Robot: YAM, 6 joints.
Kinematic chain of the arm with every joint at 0, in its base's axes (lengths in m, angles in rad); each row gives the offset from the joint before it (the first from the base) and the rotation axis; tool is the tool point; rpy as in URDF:
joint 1: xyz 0 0 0.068 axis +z
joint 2: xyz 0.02 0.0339 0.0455 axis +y
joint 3: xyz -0.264 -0.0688 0 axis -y
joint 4: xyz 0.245 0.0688 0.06 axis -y
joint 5: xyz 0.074 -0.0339 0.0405 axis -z
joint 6: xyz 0.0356 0 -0.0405 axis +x
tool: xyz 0 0 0 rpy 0 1.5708 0
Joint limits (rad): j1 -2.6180..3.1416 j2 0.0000..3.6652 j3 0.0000..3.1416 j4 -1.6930..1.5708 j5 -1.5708..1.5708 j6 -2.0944..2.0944
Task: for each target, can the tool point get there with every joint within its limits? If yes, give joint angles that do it. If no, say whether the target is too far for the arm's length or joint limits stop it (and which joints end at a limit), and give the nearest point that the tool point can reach.
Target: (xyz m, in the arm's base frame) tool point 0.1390 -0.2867 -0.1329
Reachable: yes | joints -1.1398 3.0008 1.7088 -1.2170 -0.1836 -0.3792
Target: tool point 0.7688 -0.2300 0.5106
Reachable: no: too far | nearest point 0.5538 -0.1657 0.3967 | short by 0.252 m
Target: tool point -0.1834 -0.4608 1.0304
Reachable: no: too far | nearest point -0.1140 -0.2865 0.6690 | short by 0.407 m
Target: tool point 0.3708 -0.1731 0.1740
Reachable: yes | joints -0.4796 1.9601 1.3379 -0.4021 -0.5150 0.5337
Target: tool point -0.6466 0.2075 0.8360
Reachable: no: too far | nearest point -0.4206 0.1350 0.5759 | short by 0.352 m
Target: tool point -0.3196 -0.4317 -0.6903
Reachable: no: too far | nearest point -0.2329 -0.3146 -0.3510 | short by 0.369 m
